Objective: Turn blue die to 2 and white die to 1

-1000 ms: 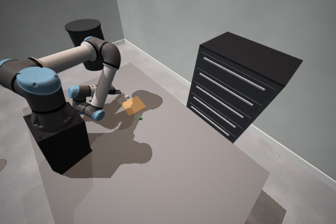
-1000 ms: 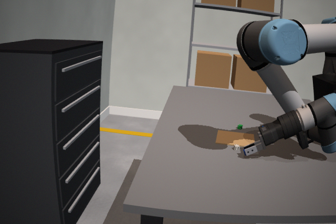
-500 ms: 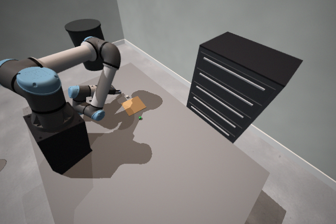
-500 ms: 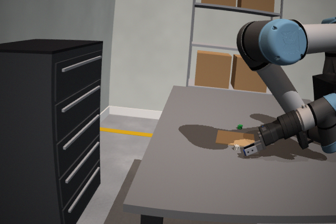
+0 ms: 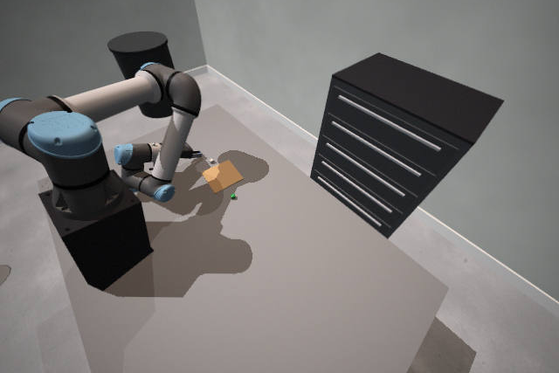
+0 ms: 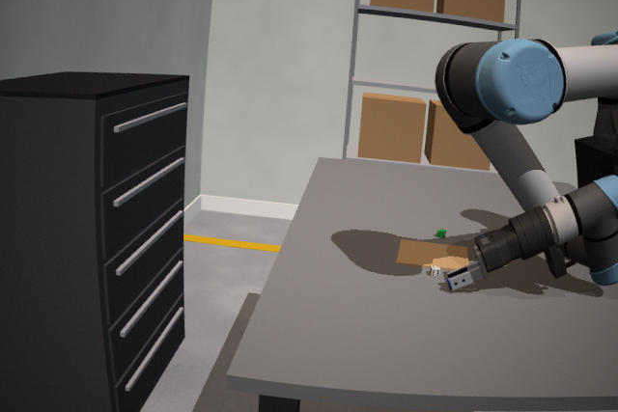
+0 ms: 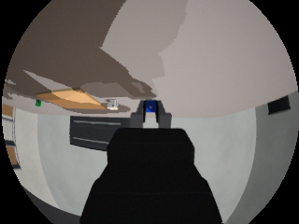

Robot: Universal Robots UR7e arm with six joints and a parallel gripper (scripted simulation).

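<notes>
Right now the blue die is 1 cm ahead of my hand and 1 cm below it. Also, from my hand: orange mat: 6 cm ahead, 16 cm to the right, 2 cm below; then green die: 6 cm ahead, 29 cm to the right, 2 cm below; then white die: 5 cm ahead, 6 cm to the right, 2 cm below.
</notes>
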